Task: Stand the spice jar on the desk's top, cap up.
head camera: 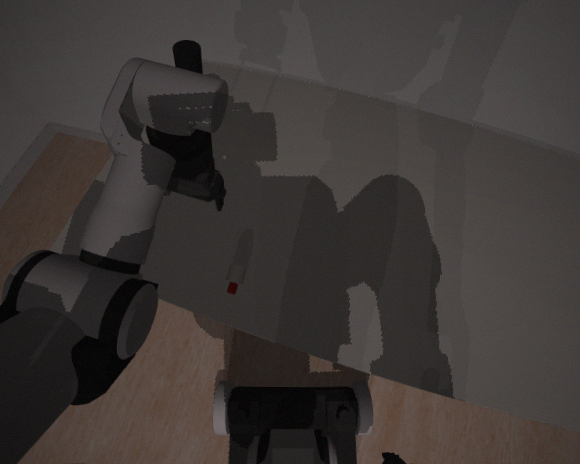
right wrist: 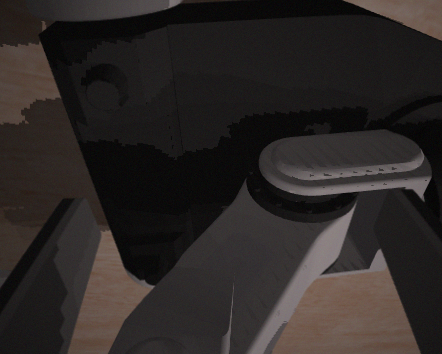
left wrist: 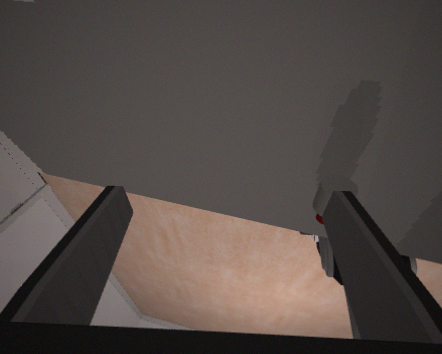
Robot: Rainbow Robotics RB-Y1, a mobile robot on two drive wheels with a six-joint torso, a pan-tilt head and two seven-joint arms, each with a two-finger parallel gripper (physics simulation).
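Where they show: left gripper, fingertip midpoint: [head camera: 194, 199] [left wrist: 225, 201]; right gripper, fingertip midpoint: [right wrist: 235, 212]; robot's base, link origin: [head camera: 292, 404].
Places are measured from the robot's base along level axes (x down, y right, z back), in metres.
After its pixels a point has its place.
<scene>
The spice jar [head camera: 236, 276] @[z -0.358, x -0.757, y -0.118 m] [left wrist: 330, 194] @[z -0.385, x -0.754, y -0.129 m] has a pale grey body and a red cap [head camera: 232, 288] @[z -0.334, x -0.748, y -0.127 m] [left wrist: 320, 218] @[z -0.335, x -0.746, y -0.135 m]. It lies on its side on the grey desk top [head camera: 500, 260] @[z -0.398, x -0.721, y 0.506 m] [left wrist: 200, 110] @[z -0.481, x -0.721, y -0.255 m], near the front edge, with its cap towards the robot. In the left wrist view a finger hides part of it. My left gripper [head camera: 219, 204] [left wrist: 225, 201] @[z -0.488, x -0.857, y -0.196 m] is open and empty above the desk, to the left of the jar and farther back in the head view. My right gripper [right wrist: 235, 212] @[z 0.108, x -0.507, y 0.240 m] is open and empty, beside the robot's own body and away from the desk; a dark tip shows at the head view's bottom edge.
The desk's front edge runs slanting across the head view, with wooden floor [head camera: 175, 390] @[z -0.042, x -0.001, y -0.507 m] [left wrist: 225, 280] @[z 1.751, x -0.001, y -0.933 m] in front of it. A pale wall [head camera: 75, 50] @[z -1.335, x -0.678, y -0.914 m] stands behind the desk. The robot's black base [head camera: 292, 405] @[z -0.025, x -0.191, y -0.001 m] [right wrist: 165, 115] @[z 0.058, x -0.191, y 0.117 m] is close to the front edge. Large shadows darken the desk.
</scene>
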